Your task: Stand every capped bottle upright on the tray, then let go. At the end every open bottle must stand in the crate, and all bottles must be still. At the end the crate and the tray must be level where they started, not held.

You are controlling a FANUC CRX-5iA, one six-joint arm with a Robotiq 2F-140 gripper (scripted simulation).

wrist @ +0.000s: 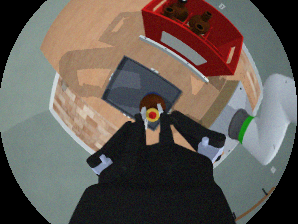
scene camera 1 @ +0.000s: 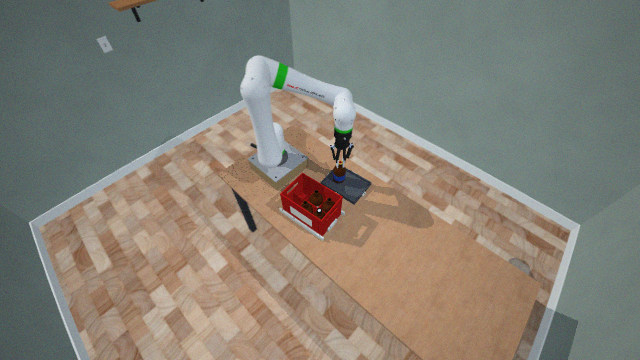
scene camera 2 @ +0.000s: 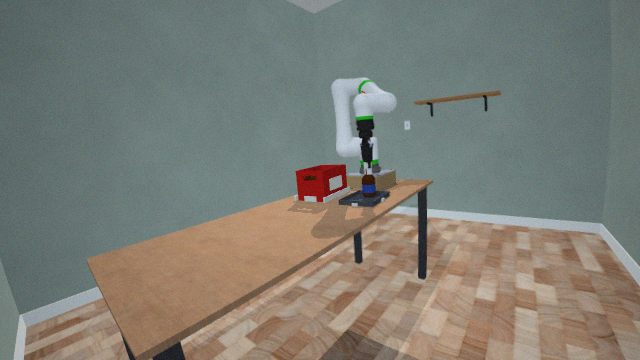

In view: my gripper (wrist: 152,110), a tray (scene camera 1: 354,185) and a crate (scene camera 1: 292,202).
The tray is seen too in the wrist view (wrist: 130,81). The crate shows as well in scene camera 2 (scene camera 2: 329,178).
